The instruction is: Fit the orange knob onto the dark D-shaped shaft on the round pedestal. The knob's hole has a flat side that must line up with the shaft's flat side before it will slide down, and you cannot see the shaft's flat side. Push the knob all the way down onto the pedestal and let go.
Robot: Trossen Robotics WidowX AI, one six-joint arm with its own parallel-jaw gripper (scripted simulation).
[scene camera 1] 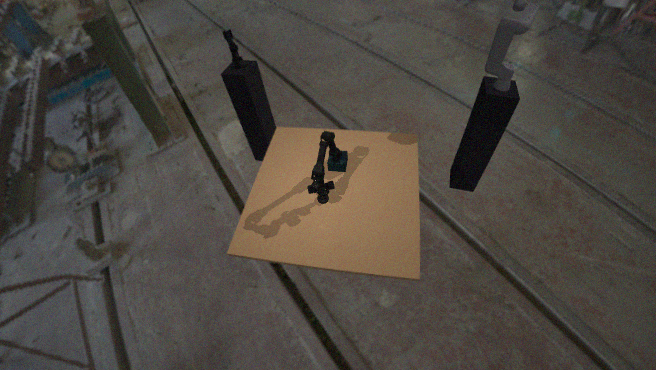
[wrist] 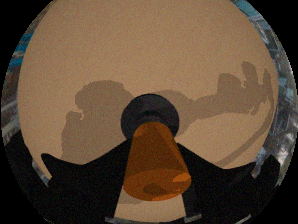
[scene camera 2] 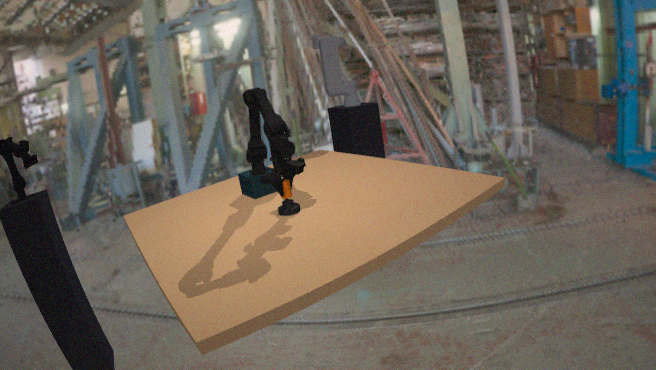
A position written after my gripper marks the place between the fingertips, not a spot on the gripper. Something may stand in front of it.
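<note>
You can see my gripper (scene camera 2: 286,194), and it's there in the wrist view (wrist: 153,145) as well. I'm looking at a pedestal (wrist: 147,107) too, plus an orange knob (wrist: 156,171).
</note>
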